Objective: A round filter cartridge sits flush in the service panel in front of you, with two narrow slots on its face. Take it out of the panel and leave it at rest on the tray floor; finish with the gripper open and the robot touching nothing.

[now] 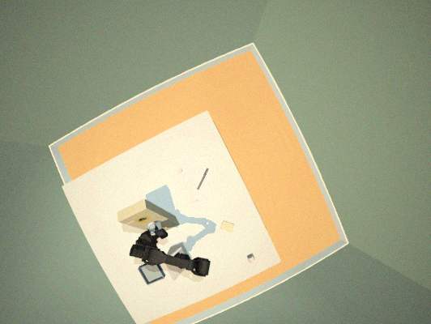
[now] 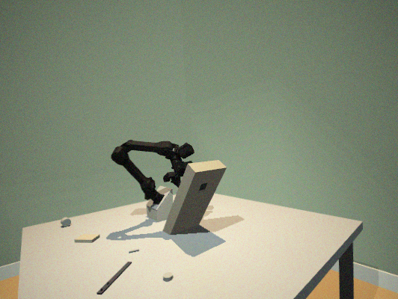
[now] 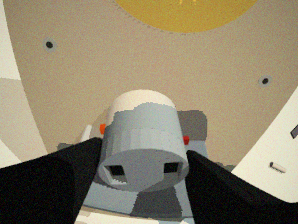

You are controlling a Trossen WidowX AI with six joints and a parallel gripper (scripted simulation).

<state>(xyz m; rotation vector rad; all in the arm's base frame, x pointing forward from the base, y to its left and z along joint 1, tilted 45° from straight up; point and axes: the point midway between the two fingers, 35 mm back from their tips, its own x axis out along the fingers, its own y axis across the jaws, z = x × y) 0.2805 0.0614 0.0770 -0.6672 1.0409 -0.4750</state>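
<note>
Now: the service panel 50 mm ahead of my gripper tip and 20 mm below it. The rest, counted from my gripper tip: dark-rimmed tray 330 mm behind, 290 mm to the left, 190 mm below; tan pad 290 mm behind, 390 mm to the right, 190 mm below; round filter cartridge right at my gripper tip.
</note>
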